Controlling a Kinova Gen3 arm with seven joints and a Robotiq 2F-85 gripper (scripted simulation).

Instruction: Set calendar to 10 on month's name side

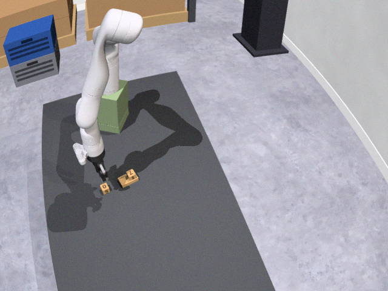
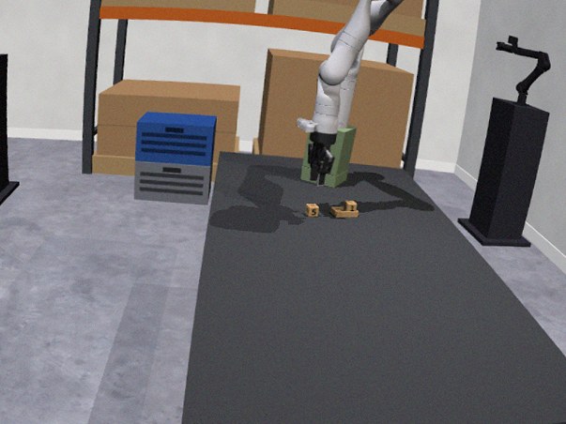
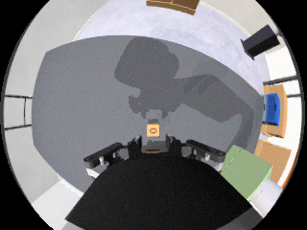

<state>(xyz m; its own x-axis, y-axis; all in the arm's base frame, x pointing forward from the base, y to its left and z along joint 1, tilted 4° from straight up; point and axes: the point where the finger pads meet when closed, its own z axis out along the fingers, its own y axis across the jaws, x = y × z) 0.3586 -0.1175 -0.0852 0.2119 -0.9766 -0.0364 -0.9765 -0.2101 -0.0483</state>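
The wooden calendar tray lies 20 mm behind my hand, 100 mm to the left of it and 110 mm below it.
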